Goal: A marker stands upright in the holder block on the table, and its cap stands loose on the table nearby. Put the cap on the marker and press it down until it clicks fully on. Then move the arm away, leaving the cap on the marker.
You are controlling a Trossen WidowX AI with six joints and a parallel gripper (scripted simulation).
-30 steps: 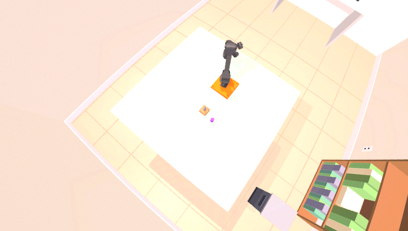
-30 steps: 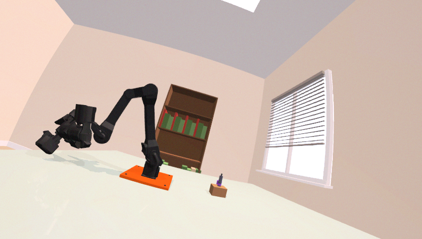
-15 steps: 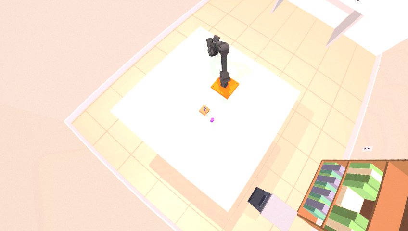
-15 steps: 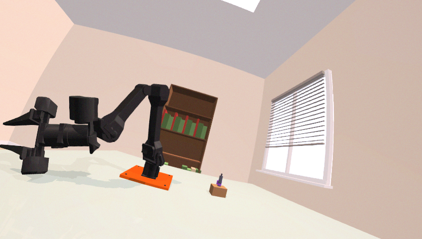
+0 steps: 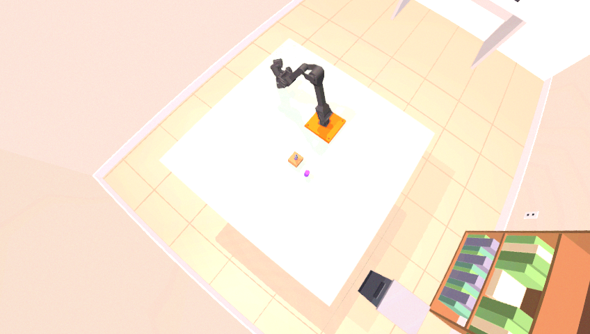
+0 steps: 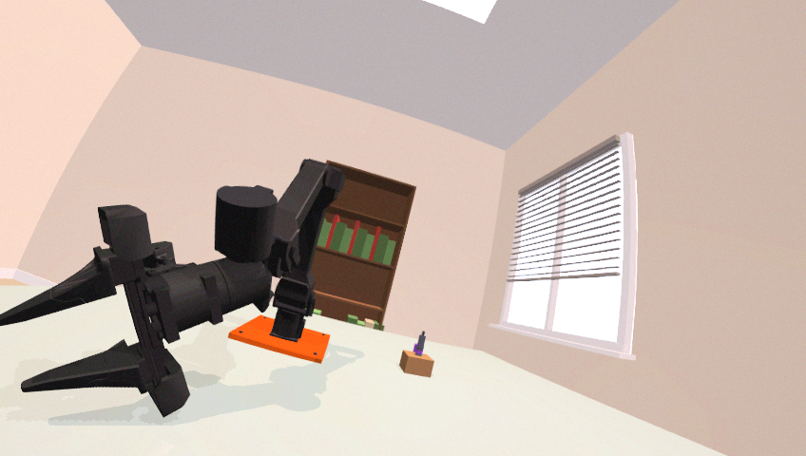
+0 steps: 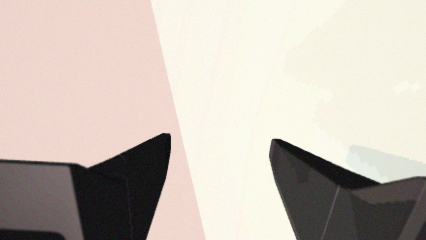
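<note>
The purple cap lies 55 cm to the left of my gripper tip, 52 cm ahead of it and 3 cm below it. From my gripper tip the other things lie so: tan holder block: 48 cm ahead, 45 cm to the left, 3 cm below; dark marker: 48 cm ahead, 45 cm to the left, 3 cm above.
</note>
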